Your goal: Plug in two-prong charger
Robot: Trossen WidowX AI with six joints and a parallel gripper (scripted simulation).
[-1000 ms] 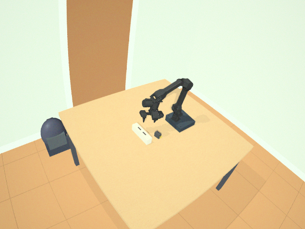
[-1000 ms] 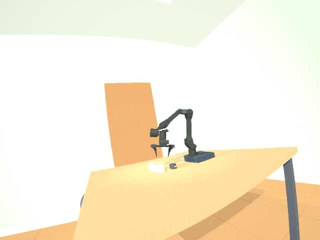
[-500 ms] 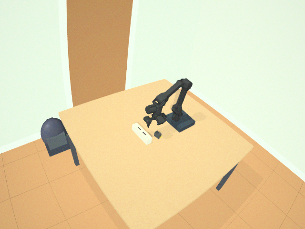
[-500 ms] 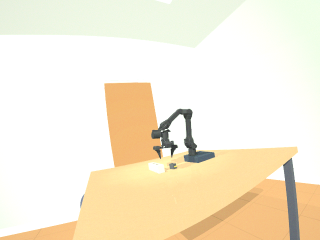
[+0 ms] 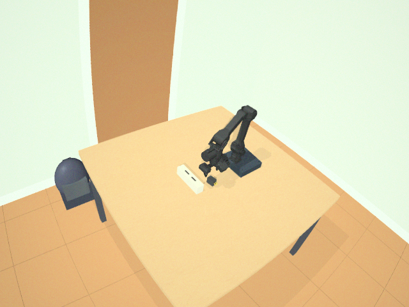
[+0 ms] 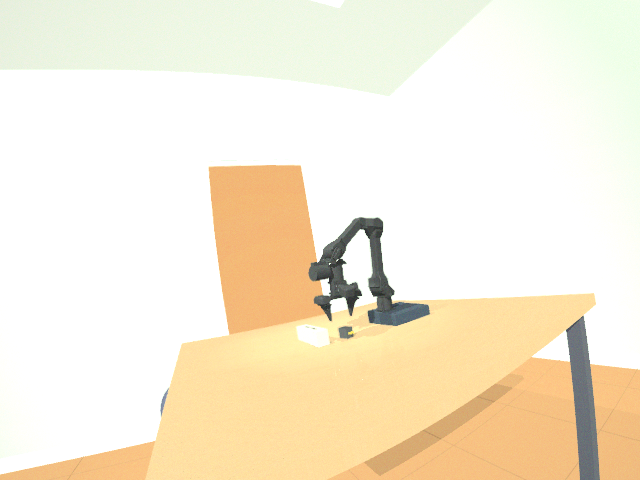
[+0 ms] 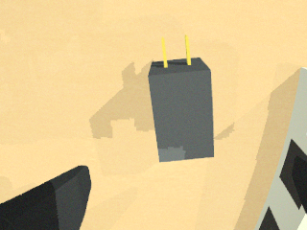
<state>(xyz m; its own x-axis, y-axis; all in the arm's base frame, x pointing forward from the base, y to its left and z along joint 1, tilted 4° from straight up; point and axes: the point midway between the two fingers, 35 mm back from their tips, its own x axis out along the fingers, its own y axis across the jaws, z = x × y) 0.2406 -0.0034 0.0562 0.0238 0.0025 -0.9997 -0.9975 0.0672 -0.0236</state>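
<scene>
Now: gripper tip 50 mm above the black two-prong charger and 30 mm to the right of it.
</scene>
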